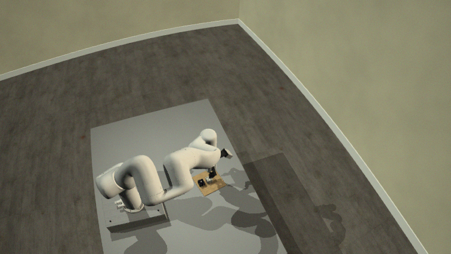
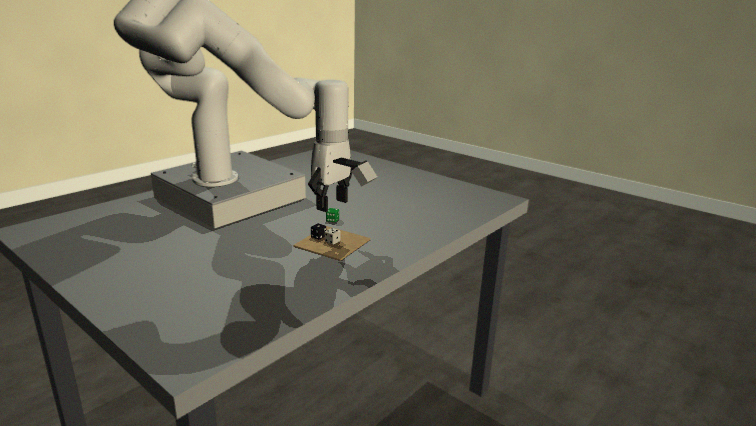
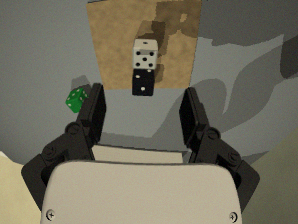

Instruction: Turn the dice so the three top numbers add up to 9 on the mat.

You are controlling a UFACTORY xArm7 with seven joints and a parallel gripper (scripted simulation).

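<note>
Now: the green die 110 mm to the left of my hand, 100 mm below it and 90 mm behind it. From my hand the other things lie so: black die: 100 mm below, 50 mm behind; white die: 100 mm below; tan mat: 110 mm below.
</note>
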